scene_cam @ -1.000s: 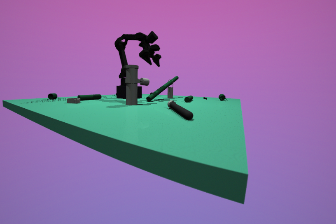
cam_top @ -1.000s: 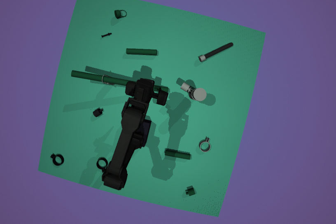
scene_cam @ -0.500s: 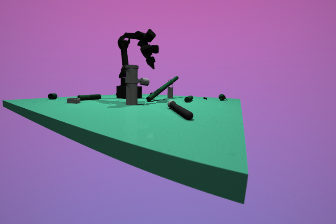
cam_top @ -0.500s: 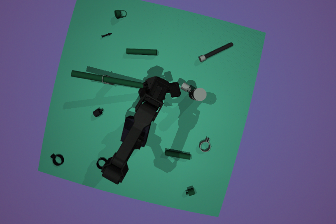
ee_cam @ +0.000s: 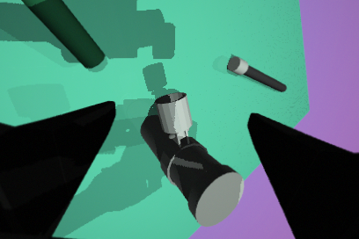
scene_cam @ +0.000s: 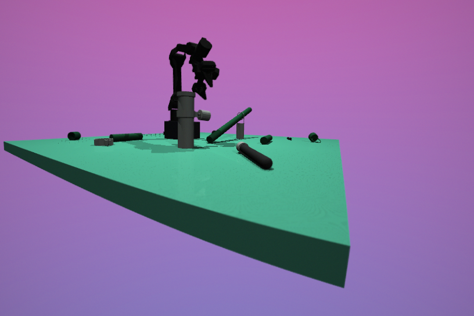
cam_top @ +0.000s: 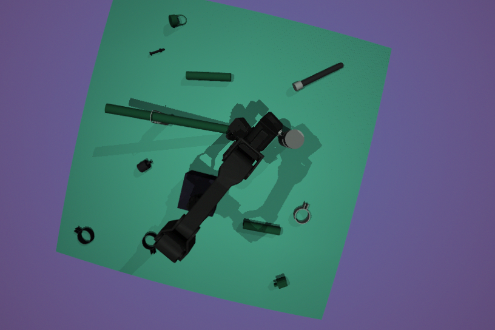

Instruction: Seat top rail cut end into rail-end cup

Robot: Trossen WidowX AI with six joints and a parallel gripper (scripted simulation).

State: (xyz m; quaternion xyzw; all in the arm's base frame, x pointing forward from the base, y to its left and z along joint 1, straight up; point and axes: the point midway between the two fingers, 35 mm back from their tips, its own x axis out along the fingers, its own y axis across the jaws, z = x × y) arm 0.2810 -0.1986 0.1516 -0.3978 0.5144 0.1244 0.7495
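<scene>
My gripper tip is 7 cm to the left of the grey rail-end cup and 9 cm above it. The rest, counted from my gripper tip: short post: 3 cm ahead, 40 cm to the left, 11 cm below; then bolt: 33 cm ahead, 46 cm to the left, 21 cm below; then spare loop cap: 48 cm ahead, 36 cm to the left, 20 cm below.
</scene>
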